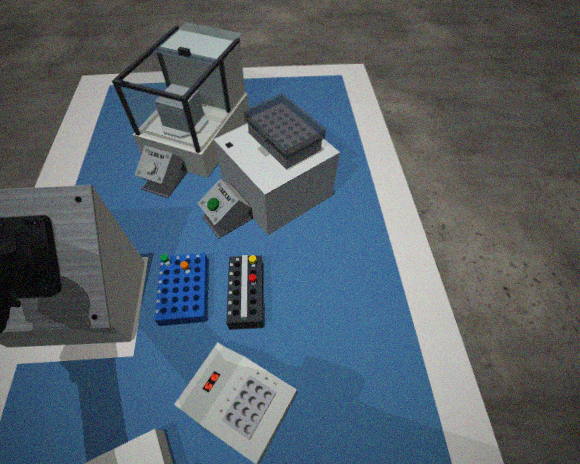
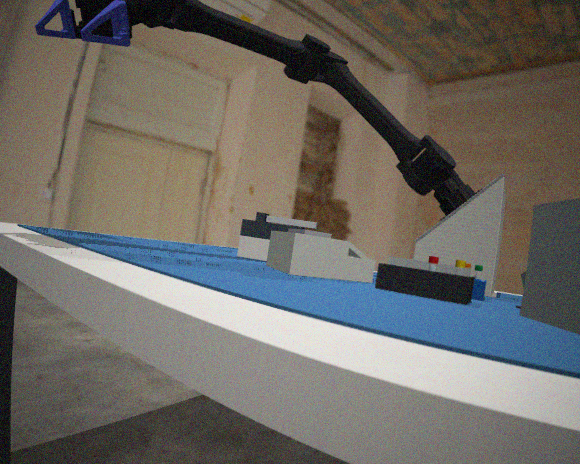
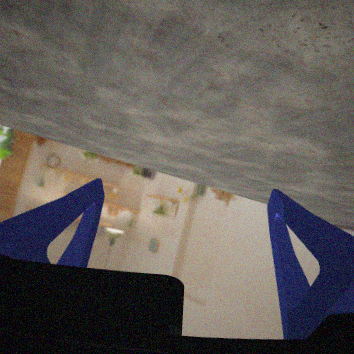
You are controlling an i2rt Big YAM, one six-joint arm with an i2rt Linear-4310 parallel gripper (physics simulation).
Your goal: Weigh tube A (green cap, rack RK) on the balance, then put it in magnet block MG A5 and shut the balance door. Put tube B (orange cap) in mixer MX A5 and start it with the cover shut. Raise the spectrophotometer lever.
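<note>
Tube A, green cap (image 1: 165, 258) (image 2: 479, 268), stands in a corner hole of the blue rack (image 1: 181, 280) (image 2: 479, 289). Tube B, orange cap (image 1: 184, 265), stands in the same rack. A black block (image 1: 258, 317) (image 2: 425, 283) with a pale bar, likely the magnet block, holds yellow-capped and red-capped tubes. The balance (image 1: 200, 160) has a black-edged glass housing; its handled top panel (image 1: 205, 44) is at the back, and the front top looks open. The white box, likely the mixer (image 1: 300, 200), has a dark clear cover (image 1: 285, 125) over its wells, looking shut. My gripper (image 2: 60, 35) (image 3: 185, 192) is open and empty, high above the table.
A knob box (image 1: 157, 167) stands before the balance; a green-button box (image 1: 225, 205) stands by the likely mixer. A white device (image 1: 200, 395) with a red display and wells is near the front. A pale device (image 1: 140, 450) is cut off below. The arm's grey base (image 1: 117, 280) (image 2: 470, 240) is beside the rack.
</note>
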